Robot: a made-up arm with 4 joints.
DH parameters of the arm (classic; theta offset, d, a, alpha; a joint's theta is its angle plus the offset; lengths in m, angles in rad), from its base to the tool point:
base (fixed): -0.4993 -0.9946 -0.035 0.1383
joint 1: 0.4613 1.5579 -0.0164 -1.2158
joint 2: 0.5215 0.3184 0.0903 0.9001
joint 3: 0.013 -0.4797 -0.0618 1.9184
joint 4: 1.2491 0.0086 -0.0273 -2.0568
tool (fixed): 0.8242 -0.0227 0 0
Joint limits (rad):
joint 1: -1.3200..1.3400
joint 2: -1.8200..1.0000
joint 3: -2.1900..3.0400
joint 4: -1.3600..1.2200
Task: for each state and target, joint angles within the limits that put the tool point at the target. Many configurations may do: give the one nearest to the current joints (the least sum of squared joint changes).
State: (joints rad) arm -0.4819 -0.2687 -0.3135 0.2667
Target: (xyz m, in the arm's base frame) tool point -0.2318 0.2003 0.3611
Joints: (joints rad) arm -0.9630 0.5327 -0.4729 0.1389
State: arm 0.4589 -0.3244 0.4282 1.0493
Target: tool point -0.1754 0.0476 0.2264
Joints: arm -0.4914 -0.0227 0.0768 0.8324
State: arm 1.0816 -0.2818 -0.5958 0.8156
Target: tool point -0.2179 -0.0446 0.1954
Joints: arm 1.0059 -0.4300 -0.1695 1.0048
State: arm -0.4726 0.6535 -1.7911 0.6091
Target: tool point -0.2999 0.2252 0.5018
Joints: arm -0.9616 0.9923 -1.6522 0.9203
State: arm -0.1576 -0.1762 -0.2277 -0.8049
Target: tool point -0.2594 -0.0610 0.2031
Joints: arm 0.2617 -0.1799 0.3151 -1.0275
